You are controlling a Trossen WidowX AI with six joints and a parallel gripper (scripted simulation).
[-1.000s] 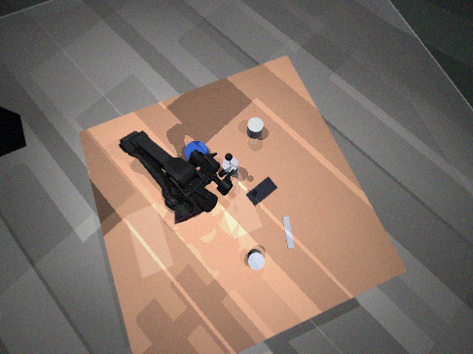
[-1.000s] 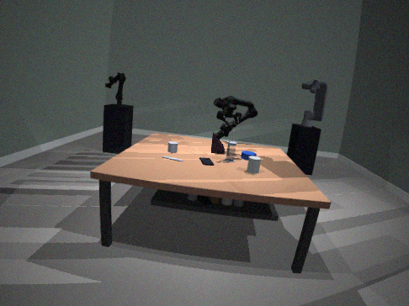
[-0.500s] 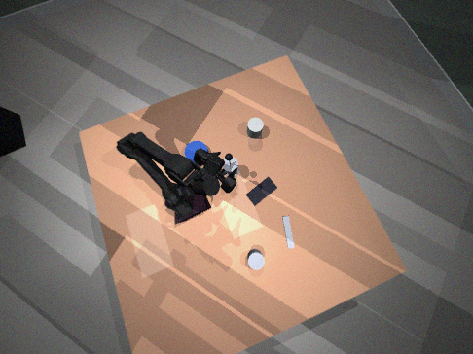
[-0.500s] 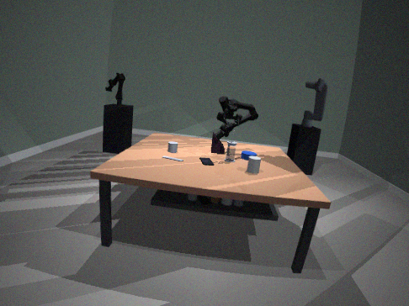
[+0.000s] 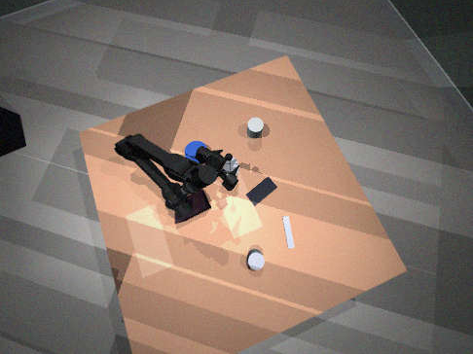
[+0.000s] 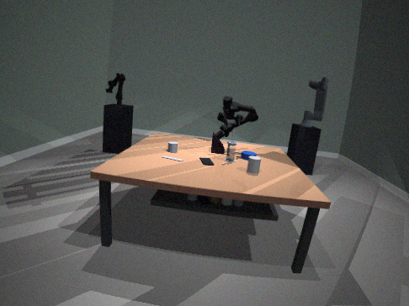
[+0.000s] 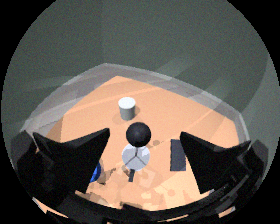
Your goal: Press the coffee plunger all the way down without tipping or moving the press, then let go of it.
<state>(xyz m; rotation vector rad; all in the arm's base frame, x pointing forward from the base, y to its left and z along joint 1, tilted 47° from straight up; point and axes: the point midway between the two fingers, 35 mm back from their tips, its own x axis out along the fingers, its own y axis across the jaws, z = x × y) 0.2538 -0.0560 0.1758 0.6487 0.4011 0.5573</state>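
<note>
My gripper tip is 20 mm past the coffee press and 130 mm above it. Also, from my gripper tip: pale thin bar 120 mm ahead, 390 mm to the right, 260 mm below; blue round box 130 mm behind, 160 mm to the left, 240 mm below.
</note>
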